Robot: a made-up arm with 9 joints. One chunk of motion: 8 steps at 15 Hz.
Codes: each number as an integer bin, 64 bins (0 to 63) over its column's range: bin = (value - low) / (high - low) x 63, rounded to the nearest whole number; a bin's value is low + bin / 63 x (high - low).
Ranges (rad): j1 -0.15..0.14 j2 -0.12..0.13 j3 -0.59..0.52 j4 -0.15..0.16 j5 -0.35..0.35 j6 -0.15..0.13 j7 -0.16..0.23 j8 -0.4..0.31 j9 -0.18..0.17
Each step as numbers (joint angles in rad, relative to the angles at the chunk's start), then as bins.
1 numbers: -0.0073 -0.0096 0.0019 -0.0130 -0.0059 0.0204 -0.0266 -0.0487 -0.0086
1 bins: 31 28 34 28 31 38 22 31 31
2 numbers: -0.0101 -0.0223 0.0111 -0.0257 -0.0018 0.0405 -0.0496 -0.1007 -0.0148
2 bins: 30 25 34 25 31 43 18 27 30
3 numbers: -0.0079 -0.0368 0.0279 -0.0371 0.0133 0.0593 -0.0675 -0.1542 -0.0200
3 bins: 31 21 35 23 33 47 15 22 29
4 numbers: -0.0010 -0.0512 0.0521 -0.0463 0.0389 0.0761 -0.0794 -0.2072 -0.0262
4 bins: 32 17 36 21 35 51 13 17 28
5 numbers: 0.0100 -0.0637 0.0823 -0.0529 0.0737 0.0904 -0.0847 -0.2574 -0.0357
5 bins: 35 14 38 20 38 54 12 13 26
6 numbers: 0.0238 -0.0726 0.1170 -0.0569 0.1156 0.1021 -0.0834 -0.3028 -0.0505
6 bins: 38 12 40 19 42 57 12 9 23
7 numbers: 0.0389 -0.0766 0.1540 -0.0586 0.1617 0.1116 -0.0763 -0.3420 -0.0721
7 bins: 41 11 42 19 46 59 14 5 19
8 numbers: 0.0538 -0.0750 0.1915 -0.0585 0.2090 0.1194 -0.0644 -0.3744 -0.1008
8 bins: 44 11 44 19 50 61 15 2 14
